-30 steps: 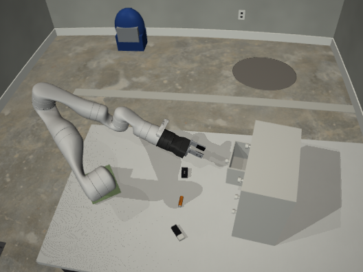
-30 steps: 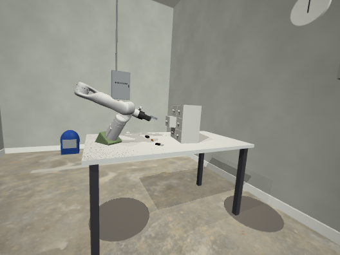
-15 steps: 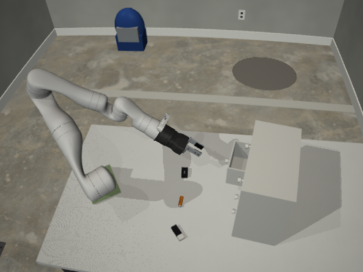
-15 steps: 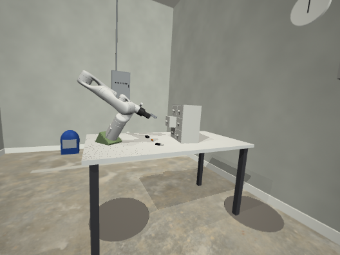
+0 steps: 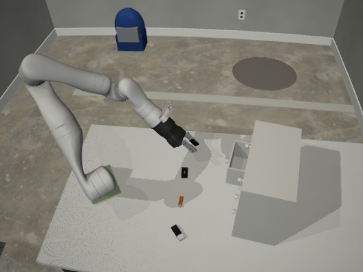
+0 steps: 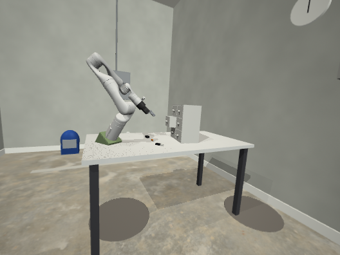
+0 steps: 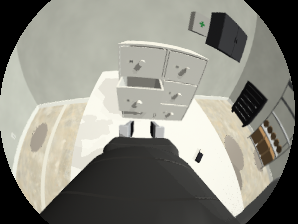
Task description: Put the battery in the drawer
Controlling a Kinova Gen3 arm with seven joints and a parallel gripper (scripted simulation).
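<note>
The nine-volt battery lies 40 mm behind my hand, 40 mm to the left of it and 220 mm below it. Round my hand: black-and-white block (60 mm behind, 260 mm to the right, 220 mm below); orange cylinder (50 mm behind, 120 mm to the right, 220 mm below).
</note>
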